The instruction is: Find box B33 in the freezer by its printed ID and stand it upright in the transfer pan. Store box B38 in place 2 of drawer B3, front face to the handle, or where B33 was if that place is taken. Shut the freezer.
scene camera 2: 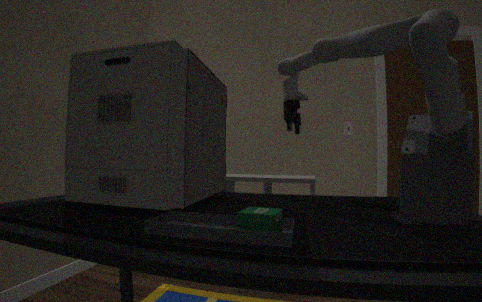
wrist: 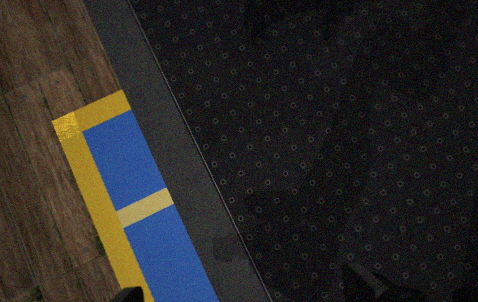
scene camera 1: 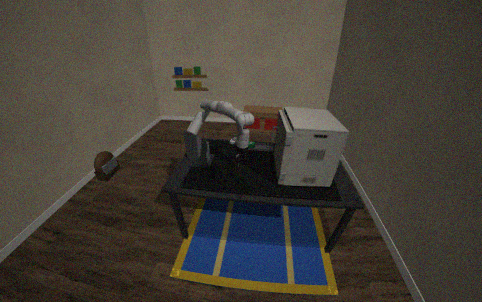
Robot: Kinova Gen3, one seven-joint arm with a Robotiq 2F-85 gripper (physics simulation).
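The white freezer stands on the table. Its door side faces the robot and looks shut, though it is seen at a steep angle. A green box lies flat in the robot-side end of the dark transfer pan. A small pale label shows on its top; the ID is too small to read, so I cannot tell which box it is. The drawers, drawer B3 and any boxes inside the freezer are hidden. My gripper is open and empty, pointing down high above the table, between the robot base and the freezer.
The robot base stands at the opposite end of the table from the freezer. A wooden cabinet with red panels is behind the table. A blue and yellow floor mat lies in front.
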